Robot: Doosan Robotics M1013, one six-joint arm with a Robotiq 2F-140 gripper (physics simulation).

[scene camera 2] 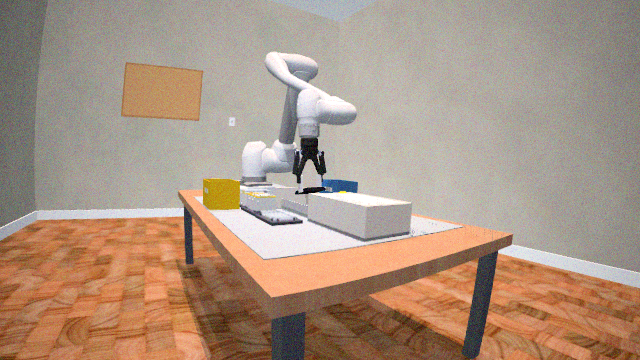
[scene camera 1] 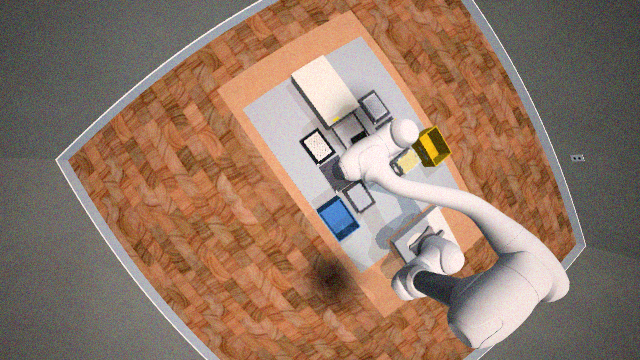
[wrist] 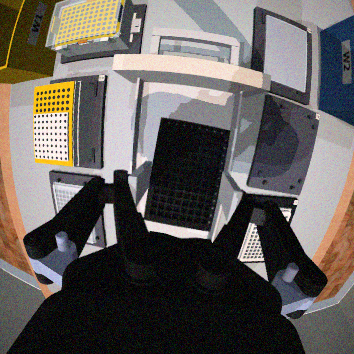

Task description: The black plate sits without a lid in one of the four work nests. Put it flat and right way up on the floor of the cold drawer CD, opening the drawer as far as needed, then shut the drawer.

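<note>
The black plate has its grid of wells facing up and looks about level. My gripper is shut on its two long sides. It holds the plate above the open drawer CD, at about the height of the cabinet top in scene camera 2. In the wrist view the plate lies between the drawer's side walls, with drawer floor showing between it and the front panel. The exact gap beneath the plate cannot be told. The dark work nest holds no plate.
The white cabinet stands behind the drawer. A yellow-and-white plate, a lidded yellow plate and yellow bin W1 are on one side. A grey plate and blue bin W2 are on the other.
</note>
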